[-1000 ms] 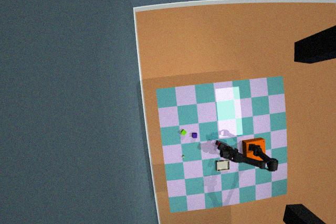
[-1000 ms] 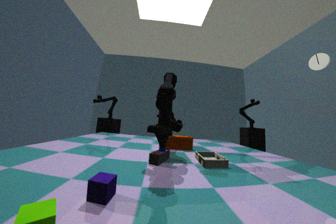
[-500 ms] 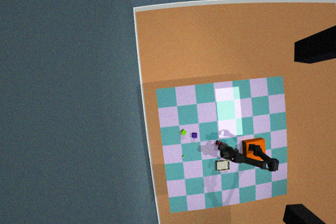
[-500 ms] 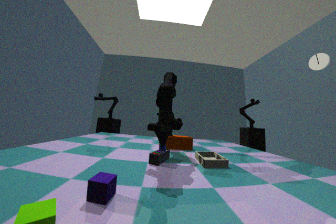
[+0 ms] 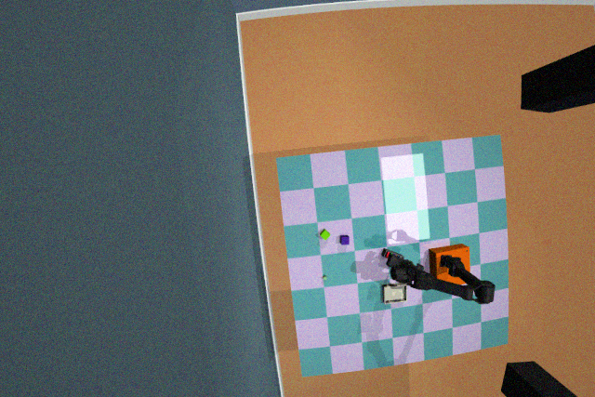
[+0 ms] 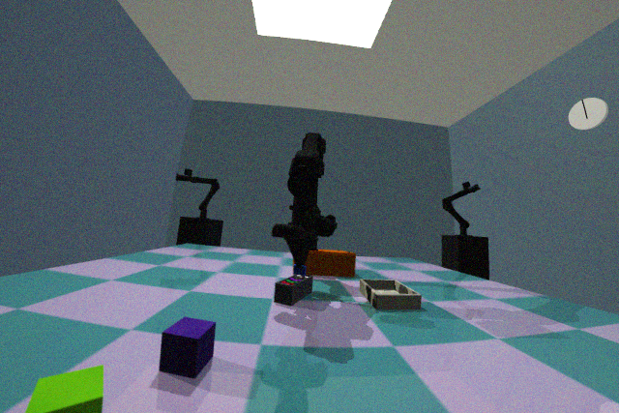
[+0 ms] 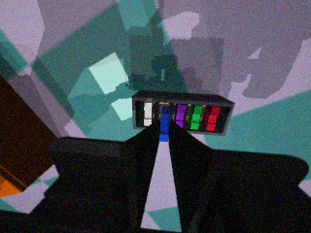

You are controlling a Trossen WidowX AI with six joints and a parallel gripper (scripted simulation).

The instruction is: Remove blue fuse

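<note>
My gripper tip is 20 mm past the tray, 210 mm to the right of it and 60 mm above it. Round my gripper tip: blue fuse 10 mm below.
</note>
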